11 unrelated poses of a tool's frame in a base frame.
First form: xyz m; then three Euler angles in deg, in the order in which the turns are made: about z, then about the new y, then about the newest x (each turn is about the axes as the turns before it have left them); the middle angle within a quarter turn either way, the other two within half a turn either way.
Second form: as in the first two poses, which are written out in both.
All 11 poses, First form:
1: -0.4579, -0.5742, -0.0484, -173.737, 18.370, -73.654
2: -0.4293, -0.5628, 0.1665, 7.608, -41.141, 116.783
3: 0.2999, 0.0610, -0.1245, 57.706, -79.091, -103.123
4: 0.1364, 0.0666, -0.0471, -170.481, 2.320, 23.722
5: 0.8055, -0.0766, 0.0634, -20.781, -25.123, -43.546
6: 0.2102, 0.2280, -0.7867, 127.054, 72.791, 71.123
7: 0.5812, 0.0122, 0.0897, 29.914, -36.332, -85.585
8: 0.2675, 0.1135, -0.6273, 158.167, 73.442, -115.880
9: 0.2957, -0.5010, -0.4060, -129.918, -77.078, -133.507
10: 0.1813, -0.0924, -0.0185, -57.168, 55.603, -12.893
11: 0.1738, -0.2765, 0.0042, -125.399, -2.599, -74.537
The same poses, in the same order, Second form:
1: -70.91, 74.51, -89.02, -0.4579, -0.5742, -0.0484
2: 134.38, 109.84, -64.02, -0.4293, -0.5628, 0.1665
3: -169.37, 92.46, 134.81, 0.2999, 0.0610, -0.1245
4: 84.25, 23.83, 104.78, 0.1364, 0.0666, -0.0471
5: -124.24, 48.99, 93.29, 0.8055, -0.0766, 0.0634
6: 16.33, 84.51, 55.14, 0.2102, 0.2280, -0.7867
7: -126.41, 86.44, 122.53, 0.5812, 0.0122, 0.0897
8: -14.98, 97.15, -86.89, 0.2675, 0.1135, -0.6273
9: -170.55, 98.86, -82.69, 0.2957, -0.5010, -0.4060
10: -8.69, 56.59, -41.66, 0.1813, -0.0924, -0.0185
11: -92.70, 74.55, -34.68, 0.1738, -0.2765, 0.0042
